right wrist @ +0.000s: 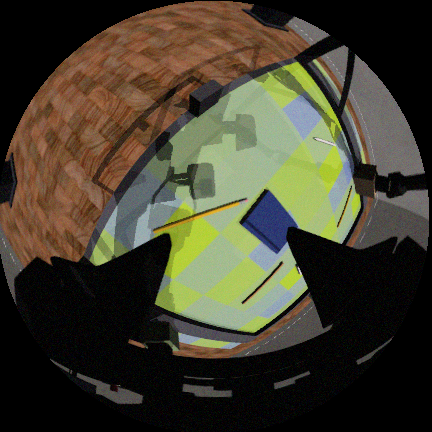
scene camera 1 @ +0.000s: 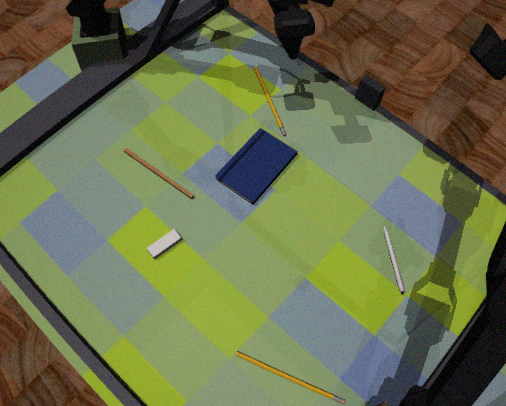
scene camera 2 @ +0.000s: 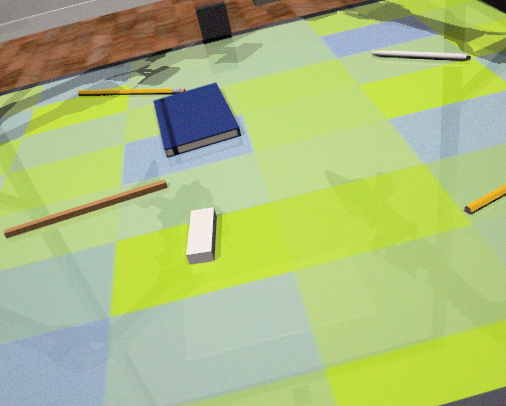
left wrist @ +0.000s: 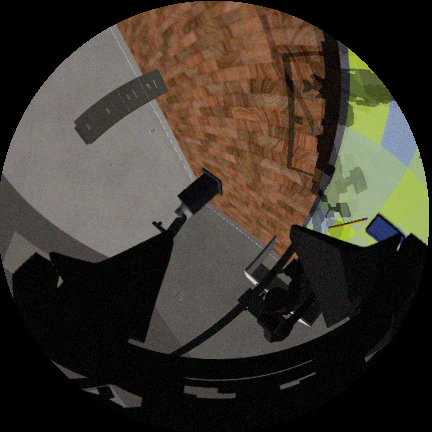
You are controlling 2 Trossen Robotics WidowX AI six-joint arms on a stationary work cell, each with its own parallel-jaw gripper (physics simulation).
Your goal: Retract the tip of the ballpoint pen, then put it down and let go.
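Frame: origin at the left arm's base, x ahead, y left, z up, level; millimetres.
Seen in the pictures: left gripper, fingertip midpoint: (left wrist: 233, 233); right gripper, fingertip midpoint: (right wrist: 230, 236) (scene camera 1: 289, 45); left arm's base at its link origin: (right wrist: 375, 181); right arm's base at its link origin: (right wrist: 158, 346) (scene camera 1: 95, 25).
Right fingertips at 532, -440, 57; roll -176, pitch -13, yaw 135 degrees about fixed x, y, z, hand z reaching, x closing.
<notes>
Pixels of each thing's top centre, then the offset from my right fingertips to it, as dx, dy, dz.
- ballpoint pen at its top centre: (scene camera 2: 418, 50) (scene camera 1: 394, 257) (right wrist: 327, 141) -369, +151, -152
- blue notebook at its top centre: (scene camera 2: 192, 112) (scene camera 1: 256, 163) (right wrist: 274, 225) (left wrist: 384, 235) -60, +161, -150
- brown stick at its top centre: (scene camera 2: 84, 206) (scene camera 1: 157, 171) (right wrist: 262, 285) +73, +295, -155
- white eraser at its top centre: (scene camera 2: 200, 229) (scene camera 1: 163, 242) -41, +392, -150
The ballpoint pen (scene camera 1: 393, 260) (scene camera 2: 421, 55) (right wrist: 324, 141), white and slim, lies flat on the patchwork table top, at the right of scene camera 1 and upper right of scene camera 2. Its narrow end points up in scene camera 1; its other end is dark. Whether the writing tip is out is too small to tell. My left gripper (left wrist: 233, 233) is open and empty, facing floor and wall, away from the pen. My right gripper (right wrist: 230, 236) is open and empty, high above the table and apart from the pen.
A blue notebook (scene camera 1: 257, 166) (scene camera 2: 197, 119) (right wrist: 269, 221) lies mid-table. A yellow pencil (scene camera 1: 270, 101) (scene camera 2: 127, 92) lies behind it, another yellow pencil (scene camera 1: 290, 377) near the front. A brown stick (scene camera 1: 159, 173) (scene camera 2: 85, 209) and white eraser (scene camera 1: 164, 243) (scene camera 2: 201, 234) lie left. Dark frame bars edge the table.
</notes>
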